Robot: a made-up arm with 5 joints.
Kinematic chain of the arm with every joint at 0, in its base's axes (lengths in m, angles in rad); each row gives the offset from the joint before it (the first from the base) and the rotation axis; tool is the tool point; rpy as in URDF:
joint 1: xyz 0 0 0.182 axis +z
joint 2: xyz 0 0 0 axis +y
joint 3: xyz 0.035 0 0.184 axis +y
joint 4: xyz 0.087 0 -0.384 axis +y
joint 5: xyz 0.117 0 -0.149 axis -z
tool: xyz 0 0 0 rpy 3.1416 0 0
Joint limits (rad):
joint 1: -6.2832..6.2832
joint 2: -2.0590..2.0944
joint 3: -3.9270..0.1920
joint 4: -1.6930..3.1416
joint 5: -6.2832..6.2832
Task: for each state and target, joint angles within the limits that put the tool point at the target. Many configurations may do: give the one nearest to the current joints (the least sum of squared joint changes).
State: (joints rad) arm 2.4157 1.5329 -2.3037 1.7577 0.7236
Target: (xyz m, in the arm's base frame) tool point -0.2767 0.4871 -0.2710
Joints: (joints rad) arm 2.0874 1.7180 -2.5081 1.1923 0.7236
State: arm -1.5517 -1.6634 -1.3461 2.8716 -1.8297
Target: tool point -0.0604 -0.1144 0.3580
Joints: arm -2.0566 -1.2978 -0.8447 2.6958 -1.8297
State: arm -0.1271 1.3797 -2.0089 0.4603 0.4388
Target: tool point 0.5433 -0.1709 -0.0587
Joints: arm -0.3048 0.7067 -1.5681 1.1176 0.4388
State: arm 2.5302 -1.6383 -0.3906 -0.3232 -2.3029
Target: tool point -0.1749 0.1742 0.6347
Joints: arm 2.3582 -1.3219 -0.5611 -0.1694 -2.3029
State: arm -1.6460 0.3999 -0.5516 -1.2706 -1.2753
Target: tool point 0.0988 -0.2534 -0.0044
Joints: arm -1.1990 0.4629 -0.1843 -1.4932 -1.2753
